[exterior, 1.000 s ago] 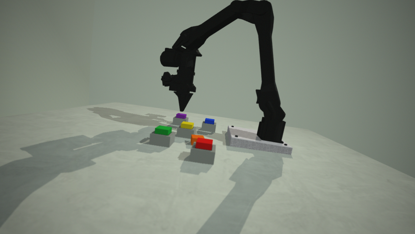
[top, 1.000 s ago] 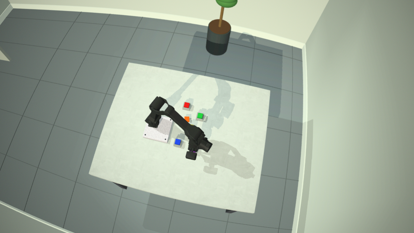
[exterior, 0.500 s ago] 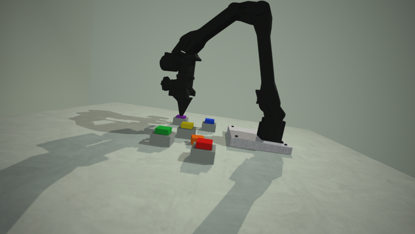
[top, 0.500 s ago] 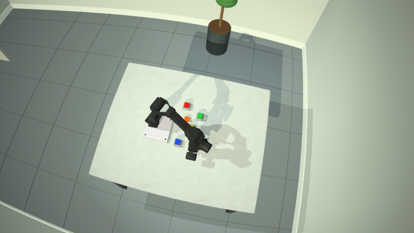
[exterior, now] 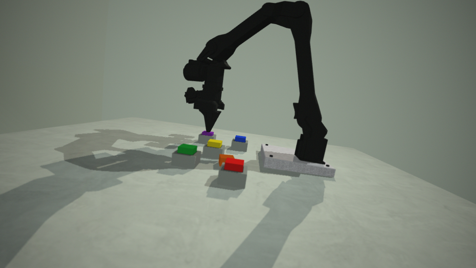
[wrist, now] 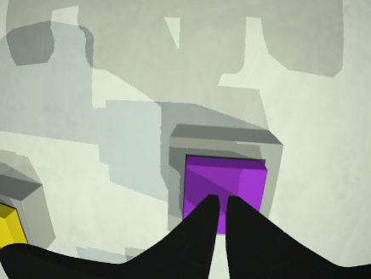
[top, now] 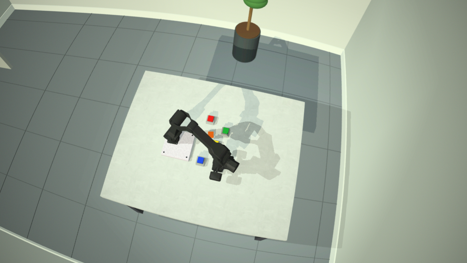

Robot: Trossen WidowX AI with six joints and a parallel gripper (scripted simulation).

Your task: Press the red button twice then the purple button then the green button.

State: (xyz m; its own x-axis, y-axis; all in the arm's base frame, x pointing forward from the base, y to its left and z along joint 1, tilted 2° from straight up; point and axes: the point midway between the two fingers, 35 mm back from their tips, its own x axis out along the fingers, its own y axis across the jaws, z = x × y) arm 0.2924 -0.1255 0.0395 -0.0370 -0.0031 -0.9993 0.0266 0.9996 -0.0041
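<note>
The purple button is 10 mm below my gripper tip. The rest, counted from my gripper tip: orange block 200 mm to the left, 80 mm behind, 20 mm below; blue button 110 mm behind, 30 mm to the left; yellow button 140 mm to the left, 40 mm behind.
</note>
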